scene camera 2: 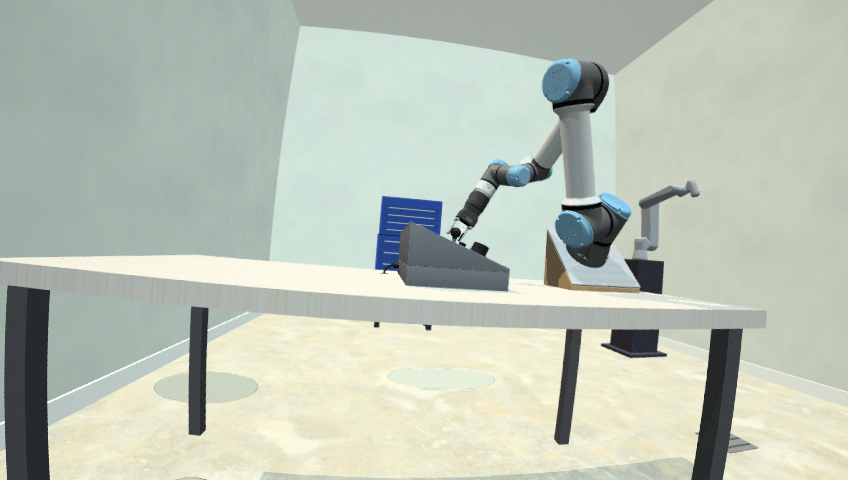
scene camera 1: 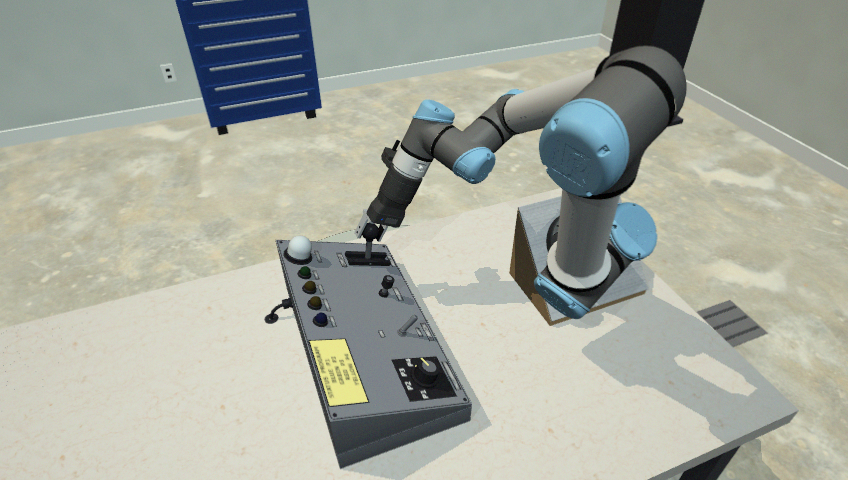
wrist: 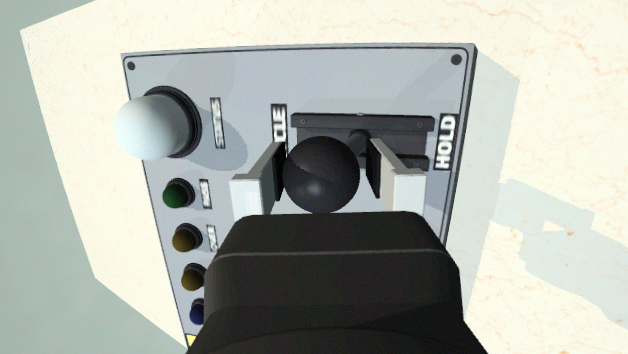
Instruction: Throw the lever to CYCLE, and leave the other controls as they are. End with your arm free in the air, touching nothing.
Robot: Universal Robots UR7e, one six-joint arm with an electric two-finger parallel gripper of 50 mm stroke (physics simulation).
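Frame: origin at the arm's base, x ahead, y left, z up, level; metres.
Seen in the pictures: gripper, fingertip midpoint: [scene camera 2: 453,237] [scene camera 1: 367,237] [wrist: 326,158]; arm's base, link origin: [scene camera 2: 585,252].
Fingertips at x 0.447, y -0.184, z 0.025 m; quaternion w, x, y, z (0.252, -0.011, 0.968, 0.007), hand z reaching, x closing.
Note:
Pixels of each thing's top centre, then the offset from my fingertips to it. "*": a spot on its surface instead.
- lever's black ball knob, top centre: [wrist: 291,185] [scene camera 1: 367,225] [scene camera 2: 454,227] 0.002 m back, 0.003 m left, 0.038 m up
- stem, surface spot: [wrist: 358,142] * 0.004 m back, 0.002 m right, 0.039 m down
- partly hidden CYCLE label, surface spot: [wrist: 279,122] * 0.066 m ahead, 0.010 m right, 0.044 m down
- white status dome, surface spot: [wrist: 152,126] * 0.129 m ahead, 0.015 m right, 0.025 m up
- black-knobbed stick, top centre: [scene camera 1: 384,278] 0.003 m ahead, 0.123 m left, 0.021 m down
- grey handle, surface spot: [scene camera 1: 408,325] * 0.002 m back, 0.248 m left, 0.045 m down
- rotary knob, top centre: [scene camera 1: 429,364] 0.002 m ahead, 0.363 m left, 0.031 m down
- yellow note, surface spot: [scene camera 1: 339,371] * 0.163 m ahead, 0.329 m left, 0.010 m down
- cable, surface spot: [scene camera 1: 275,310] * 0.238 m ahead, 0.018 m left, 0.127 m down
The lever's black ball knob [scene camera 1: 371,232] [scene camera 2: 455,233] [wrist: 321,175] is between the fingers of my gripper [scene camera 1: 371,227] [scene camera 2: 457,231] [wrist: 326,158], which is open and not clamped on it. In the wrist view the knob looks very near or against the left finger, with a small gap at the right finger. The stem [wrist: 358,142] rises from the slotted plate [scene camera 1: 367,261] [wrist: 362,122] and leans a little toward the partly hidden CYCLE label [wrist: 279,122], away from HOLD [wrist: 445,142]. Whether knob and finger touch is unclear.
The sloped panel [scene camera 1: 351,297] [scene camera 2: 458,277] [wrist: 325,75] also carries a white status dome [scene camera 1: 299,247] [wrist: 152,126], several small lamps, a black-knobbed stick [scene camera 1: 387,281], a grey handle [scene camera 1: 408,325], a rotary knob [scene camera 1: 427,369] and a yellow note [scene camera 1: 339,371]. A cable [scene camera 1: 276,311] leaves its side.

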